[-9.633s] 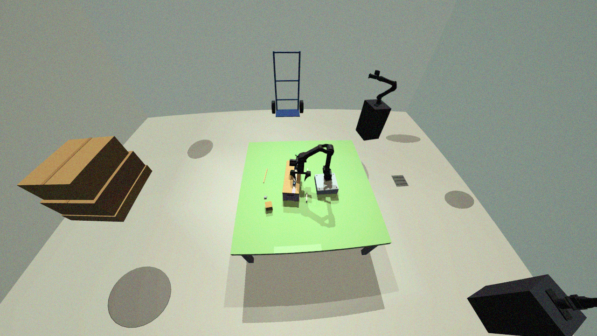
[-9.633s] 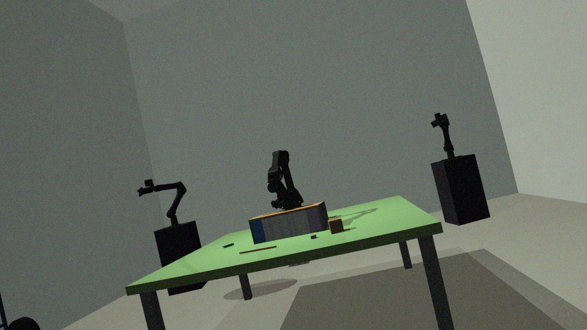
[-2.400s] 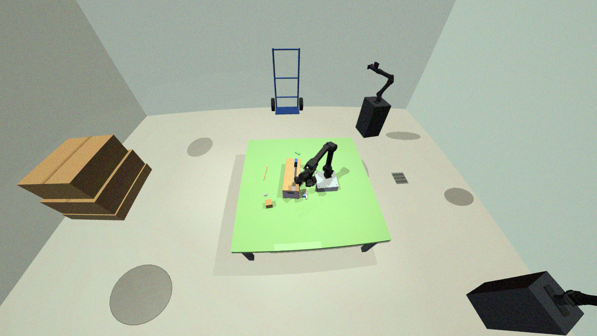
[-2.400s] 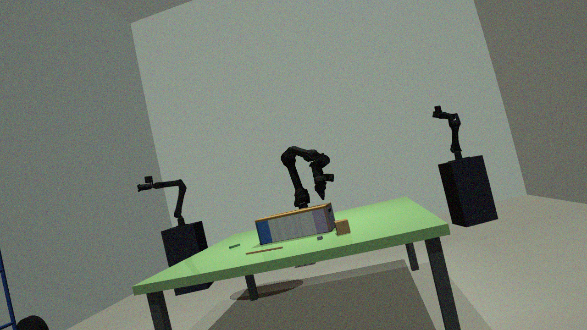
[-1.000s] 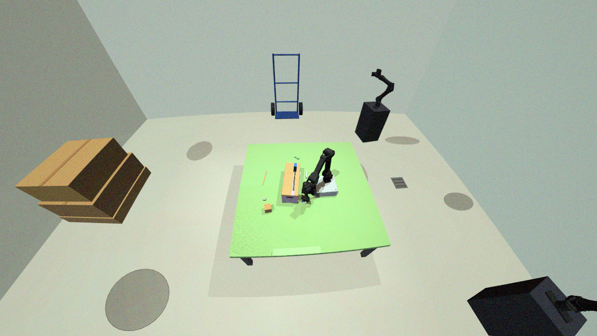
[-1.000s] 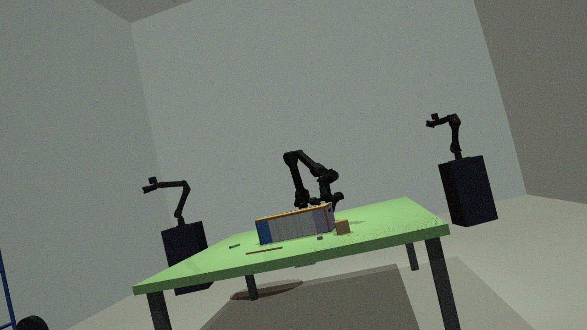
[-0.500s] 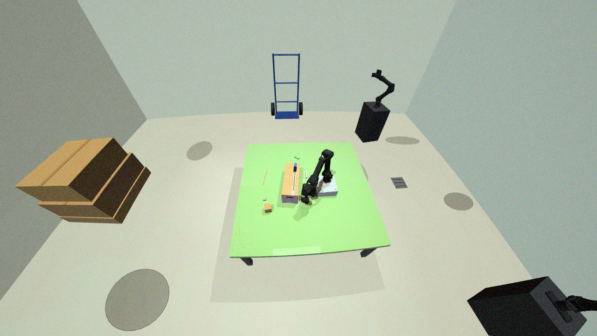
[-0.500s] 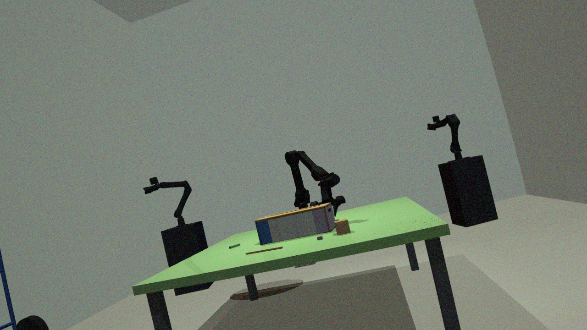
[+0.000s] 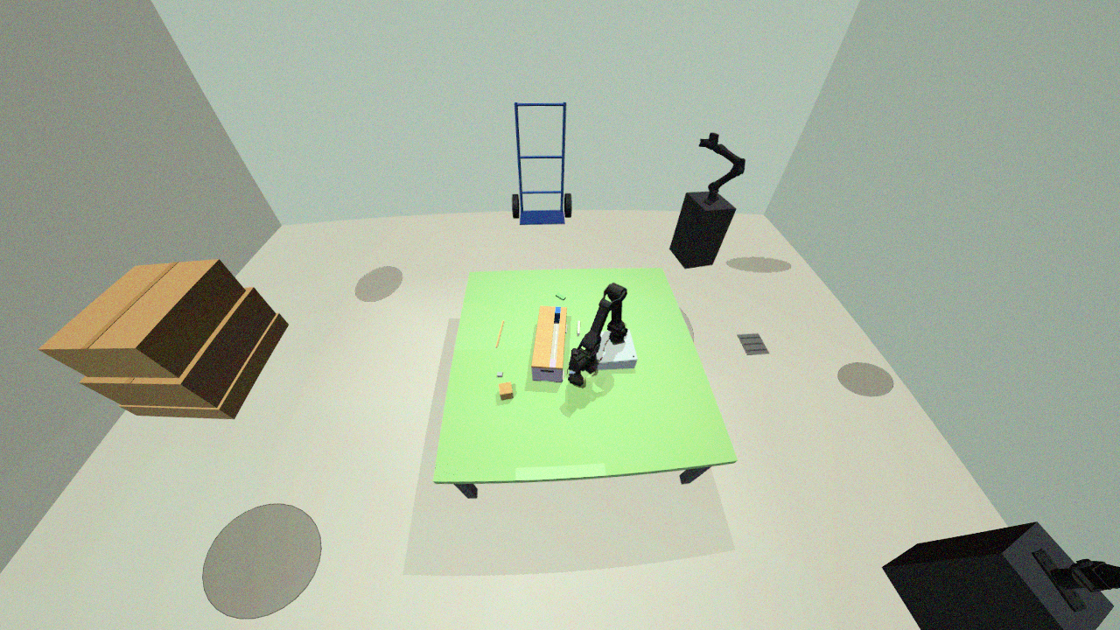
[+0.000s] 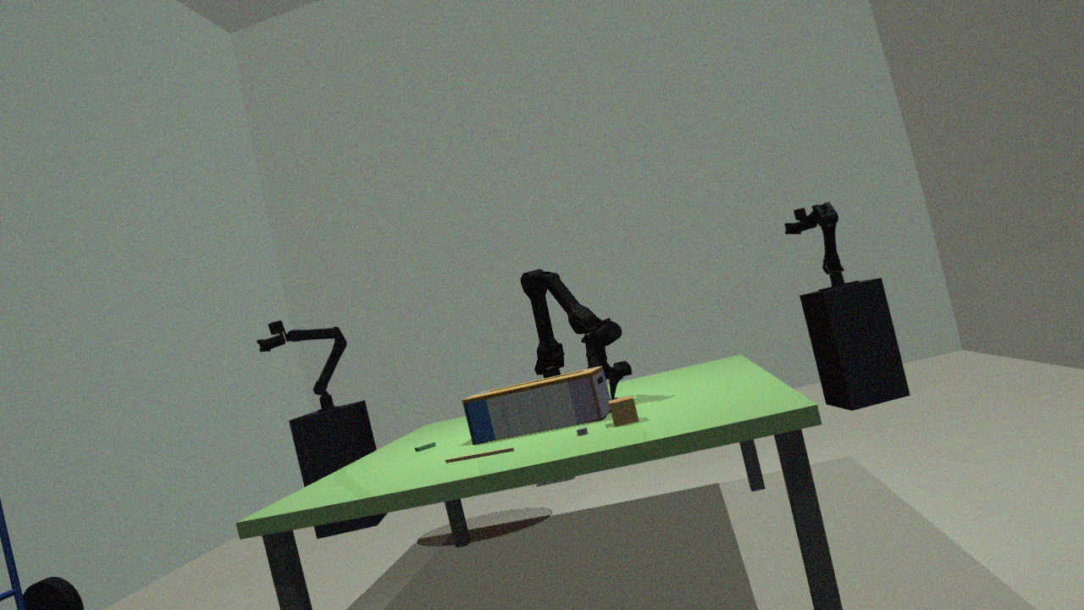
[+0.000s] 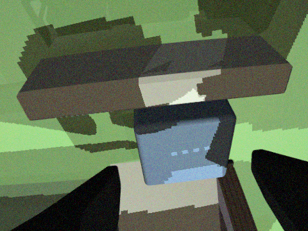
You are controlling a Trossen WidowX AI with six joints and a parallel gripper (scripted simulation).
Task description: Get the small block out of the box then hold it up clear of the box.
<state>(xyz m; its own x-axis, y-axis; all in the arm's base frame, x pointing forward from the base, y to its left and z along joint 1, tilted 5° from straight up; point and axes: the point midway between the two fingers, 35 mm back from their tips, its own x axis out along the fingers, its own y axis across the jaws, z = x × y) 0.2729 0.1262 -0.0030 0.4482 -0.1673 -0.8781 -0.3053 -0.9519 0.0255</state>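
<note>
The blue block is 20 mm behind my gripper tip and 10 mm below it. The rest, counted from my gripper tip: thin stick: 350 mm to the right, 290 mm ahead, 20 mm below; then tan-topped box: 170 mm to the right, 40 mm above, 10 mm ahead; then brown cube: 310 mm ahead, 20 mm to the left.
</note>
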